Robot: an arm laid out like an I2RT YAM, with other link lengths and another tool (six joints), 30 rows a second.
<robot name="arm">
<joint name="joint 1" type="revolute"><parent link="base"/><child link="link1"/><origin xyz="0 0 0.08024"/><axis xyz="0 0 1"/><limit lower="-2.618" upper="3.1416"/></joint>
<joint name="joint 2" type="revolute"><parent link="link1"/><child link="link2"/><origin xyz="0.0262 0.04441 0.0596" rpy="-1.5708 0 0"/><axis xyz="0 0 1"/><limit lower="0" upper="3.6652"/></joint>
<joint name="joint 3" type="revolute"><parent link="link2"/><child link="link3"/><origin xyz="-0.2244 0 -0.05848" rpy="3.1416 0 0"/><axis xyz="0 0 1"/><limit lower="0" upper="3.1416"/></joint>
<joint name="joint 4" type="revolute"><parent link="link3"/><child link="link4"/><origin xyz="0.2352 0.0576 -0.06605"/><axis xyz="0 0 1"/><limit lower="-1.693" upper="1.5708"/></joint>
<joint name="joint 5" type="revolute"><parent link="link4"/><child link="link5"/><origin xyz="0.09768 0.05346 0.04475" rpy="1.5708 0 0"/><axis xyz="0 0 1"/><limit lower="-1.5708" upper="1.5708"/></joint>
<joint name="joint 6" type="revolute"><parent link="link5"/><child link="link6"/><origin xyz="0.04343 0 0.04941" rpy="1.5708 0 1.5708"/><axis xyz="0 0 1"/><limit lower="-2.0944" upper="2.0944"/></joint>
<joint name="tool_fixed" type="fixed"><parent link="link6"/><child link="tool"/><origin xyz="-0.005 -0.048 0.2" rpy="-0.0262 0 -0.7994"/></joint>
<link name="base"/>
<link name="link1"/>
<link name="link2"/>
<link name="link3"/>
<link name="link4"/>
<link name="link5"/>
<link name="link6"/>
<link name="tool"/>
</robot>
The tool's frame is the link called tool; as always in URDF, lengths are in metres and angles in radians.
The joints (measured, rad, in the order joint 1, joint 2, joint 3, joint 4, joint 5, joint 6), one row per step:
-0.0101, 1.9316, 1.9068, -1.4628, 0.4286, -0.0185
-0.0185, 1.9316, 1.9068, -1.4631, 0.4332, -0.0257
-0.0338, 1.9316, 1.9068, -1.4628, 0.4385, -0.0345
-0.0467, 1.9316, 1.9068, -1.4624, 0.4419, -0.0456
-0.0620, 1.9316, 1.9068, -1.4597, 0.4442, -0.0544
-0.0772, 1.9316, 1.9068, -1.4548, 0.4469, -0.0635
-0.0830, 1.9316, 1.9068, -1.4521, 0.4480, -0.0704
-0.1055, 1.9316, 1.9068, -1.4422, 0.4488, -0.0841
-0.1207, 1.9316, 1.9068, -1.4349, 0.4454, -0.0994
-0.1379, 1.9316, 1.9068, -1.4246, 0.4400, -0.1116
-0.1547, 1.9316, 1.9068, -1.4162, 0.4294, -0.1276
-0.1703, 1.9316, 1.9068, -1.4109, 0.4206, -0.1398
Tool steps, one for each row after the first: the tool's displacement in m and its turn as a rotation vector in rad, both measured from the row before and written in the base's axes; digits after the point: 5 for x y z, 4 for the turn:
-0.00097, -0.00423, 0.00027, -0.0051, 0.0034, -0.0023
-0.00155, -0.00719, 0.00035, -0.0059, 0.0036, -0.0078
-0.00135, -0.00565, 0.00013, -0.0040, 0.0045, -0.0032
-0.00096, -0.00653, 0.00025, -0.0029, 0.0012, -0.0076
-0.00037, -0.00661, 0.00046, -0.0035, -0.0007, -0.0073
0.00008, -0.00242, 0.00018, -0.0016, 0.0004, 0.0003
0.00011, -0.00920, 0.00061, -0.0024, -0.0038, -0.0103
0.00028, -0.00515, -0.00003, 0.0018, -0.0009, -0.0011
0.00094, -0.00584, 0.00014, 0.0034, -0.0056, -0.0056
0.00057, -0.00433, -0.00055, 0.0084, -0.0029, -0.0011
-0.00032, -0.00428, -0.00054, 0.0071, -0.0014, -0.0034

